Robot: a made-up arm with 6 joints. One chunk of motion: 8 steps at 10 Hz.
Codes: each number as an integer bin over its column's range. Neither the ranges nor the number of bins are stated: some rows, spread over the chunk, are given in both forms.
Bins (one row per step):
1: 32 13 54 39 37 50
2: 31 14 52 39 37 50
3: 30 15 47 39 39 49
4: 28 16 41 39 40 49
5: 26 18 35 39 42 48
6: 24 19 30 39 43 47
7: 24 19 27 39 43 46
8: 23 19 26 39 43 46
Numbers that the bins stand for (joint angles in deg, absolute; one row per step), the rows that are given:
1: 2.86 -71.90 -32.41 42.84 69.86 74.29
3: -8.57 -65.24 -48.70 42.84 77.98 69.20
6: -42.84 -51.92 -88.29 42.84 94.20 59.04
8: -48.55 -51.92 -97.60 42.84 94.20 53.95
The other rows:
2: -2.86 -68.57 -37.06 42.84 69.86 74.29
4: -19.99 -61.91 -62.68 42.84 82.03 69.20
5: -31.41 -55.25 -76.65 42.84 90.15 64.12
7: -42.84 -51.92 -95.27 42.84 94.20 53.95

